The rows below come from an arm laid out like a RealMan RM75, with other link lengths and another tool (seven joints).
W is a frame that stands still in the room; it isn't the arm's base.
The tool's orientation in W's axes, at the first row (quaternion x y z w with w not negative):
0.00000, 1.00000, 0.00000, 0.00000
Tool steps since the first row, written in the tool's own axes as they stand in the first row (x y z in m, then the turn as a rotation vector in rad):
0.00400, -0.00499, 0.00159, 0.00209, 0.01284, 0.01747
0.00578, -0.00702, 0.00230, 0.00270, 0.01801, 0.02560
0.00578, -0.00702, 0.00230, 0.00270, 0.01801, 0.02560
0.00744, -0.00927, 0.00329, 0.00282, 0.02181, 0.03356
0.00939, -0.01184, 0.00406, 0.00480, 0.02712, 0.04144
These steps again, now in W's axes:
-0.00400, -0.00499, -0.00159, -0.00209, 0.01284, -0.01747
-0.00578, -0.00702, -0.00230, -0.00270, 0.01801, -0.02560
-0.00578, -0.00702, -0.00230, -0.00270, 0.01801, -0.02560
-0.00744, -0.00927, -0.00329, -0.00282, 0.02181, -0.03356
-0.00939, -0.01184, -0.00406, -0.00480, 0.02712, -0.04144

